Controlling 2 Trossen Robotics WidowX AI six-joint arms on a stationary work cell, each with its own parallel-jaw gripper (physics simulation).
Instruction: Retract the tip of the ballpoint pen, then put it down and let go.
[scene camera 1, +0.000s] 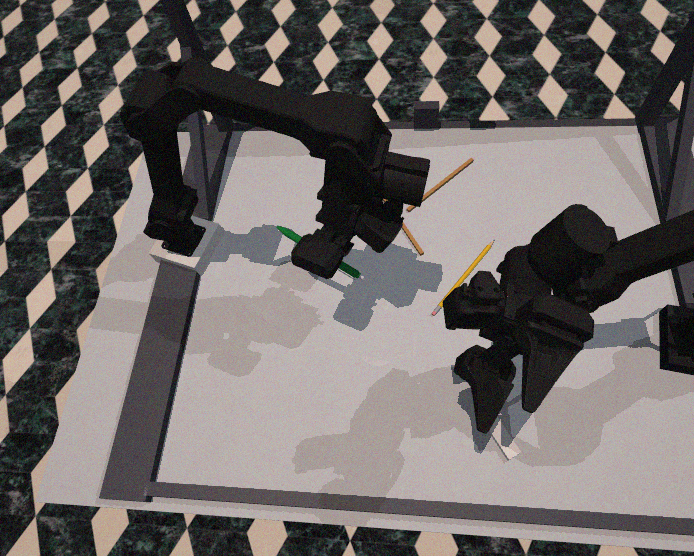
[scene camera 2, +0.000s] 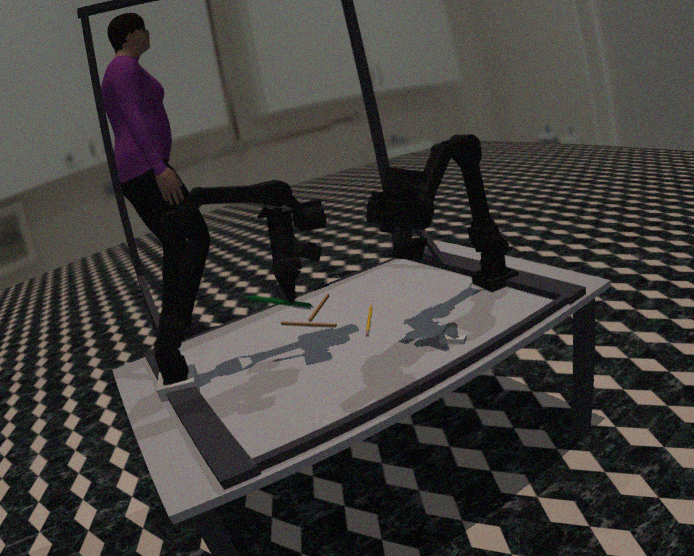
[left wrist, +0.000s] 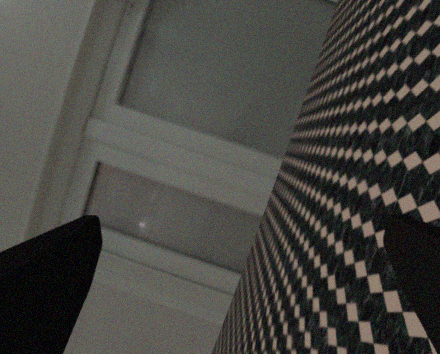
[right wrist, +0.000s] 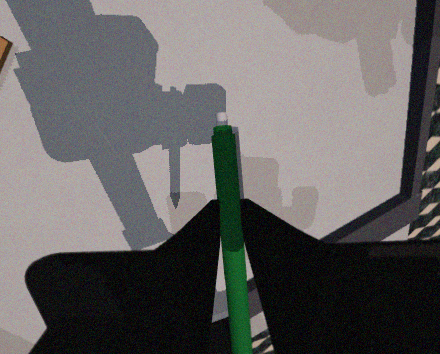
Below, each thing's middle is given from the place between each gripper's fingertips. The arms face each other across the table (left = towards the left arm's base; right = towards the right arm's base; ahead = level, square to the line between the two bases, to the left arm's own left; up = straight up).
Scene:
My right gripper is now 10 mm past the green ballpoint pen (right wrist: 225, 142), 30 mm to the left of it and 10 mm below it.
My left hand is 280 mm to the left of the green ballpoint pen, 230 mm past it and 160 mm above it.

